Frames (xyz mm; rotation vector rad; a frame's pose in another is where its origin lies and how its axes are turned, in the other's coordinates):
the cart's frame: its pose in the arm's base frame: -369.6 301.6 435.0 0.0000 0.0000 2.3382
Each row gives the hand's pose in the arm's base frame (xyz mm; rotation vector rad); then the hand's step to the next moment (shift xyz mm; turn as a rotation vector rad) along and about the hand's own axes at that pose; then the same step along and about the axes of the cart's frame.
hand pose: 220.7 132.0 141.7 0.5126 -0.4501 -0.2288
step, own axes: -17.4 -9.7 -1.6 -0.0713 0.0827 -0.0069
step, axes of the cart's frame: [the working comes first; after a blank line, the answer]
step, axes of the arm's base frame: -15.5 -2.0 -12.5 -0.0512 0.0959 0.0122

9.3 12.5 -12.5 0.1046 -0.0298 0.0122
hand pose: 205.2 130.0 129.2 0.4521 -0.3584 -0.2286
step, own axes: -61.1 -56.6 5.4 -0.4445 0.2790 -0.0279
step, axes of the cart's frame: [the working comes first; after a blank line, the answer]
step, axes of the arm's base frame: -65.5 -33.8 -39.2 -0.3570 0.3851 -0.0212

21.2 70.6 -39.2 0.5250 -0.0105 -0.0212
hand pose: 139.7 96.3 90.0 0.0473 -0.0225 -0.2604
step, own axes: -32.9 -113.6 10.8 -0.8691 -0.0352 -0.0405
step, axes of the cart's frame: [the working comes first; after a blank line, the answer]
step, axes of the arm's base frame: -61.3 -101.6 4.6 -0.8475 0.1919 -0.0562

-30.6 114.7 4.6 0.7265 0.4767 -0.0562
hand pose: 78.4 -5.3 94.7 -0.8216 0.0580 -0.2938
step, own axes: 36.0 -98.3 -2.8 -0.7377 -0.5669 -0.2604
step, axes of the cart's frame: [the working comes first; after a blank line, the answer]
step, axes of the arm's base frame: 10.9 -75.3 72.0 -0.8829 -0.3435 0.1896

-61.7 44.4 72.0 0.3657 0.8739 0.1896
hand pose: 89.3 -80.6 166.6 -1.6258 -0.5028 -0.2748
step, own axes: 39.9 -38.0 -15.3 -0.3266 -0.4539 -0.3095
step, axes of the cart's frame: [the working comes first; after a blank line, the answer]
step, axes of the arm's base frame: 18.5 -6.7 53.7 -0.4648 -0.3325 0.2861

-17.7 -8.7 53.7 0.0834 0.5654 0.2861
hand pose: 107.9 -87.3 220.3 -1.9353 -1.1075 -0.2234
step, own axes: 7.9 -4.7 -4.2 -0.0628 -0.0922 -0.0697
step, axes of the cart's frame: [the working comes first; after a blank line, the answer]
step, axes of the arm's base frame: 2.1 2.7 9.5 -0.0907 -0.0705 0.0641

0.5 -3.4 9.5 0.0122 0.1142 0.0641
